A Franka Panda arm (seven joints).
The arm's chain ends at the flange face. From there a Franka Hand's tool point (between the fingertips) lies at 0.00 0.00 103.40 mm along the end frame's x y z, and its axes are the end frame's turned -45 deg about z.
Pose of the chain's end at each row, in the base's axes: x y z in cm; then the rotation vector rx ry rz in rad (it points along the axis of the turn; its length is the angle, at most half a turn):
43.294 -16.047 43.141 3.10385 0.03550 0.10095
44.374 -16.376 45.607 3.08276 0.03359 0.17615
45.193 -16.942 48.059 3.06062 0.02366 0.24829
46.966 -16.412 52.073 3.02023 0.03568 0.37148
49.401 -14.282 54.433 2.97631 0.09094 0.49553
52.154 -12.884 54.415 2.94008 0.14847 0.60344
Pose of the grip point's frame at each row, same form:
43.970 -16.410 32.830 2.83438 1.21220 0.07144
45.557 -16.916 35.349 2.80093 1.19610 0.12947
46.863 -17.658 37.880 2.77059 1.17279 0.18456
49.477 -17.391 42.090 2.70640 1.15867 0.27863
52.774 -15.430 44.726 2.62399 1.18203 0.37375
56.268 -14.057 45.001 2.55135 1.21098 0.45940

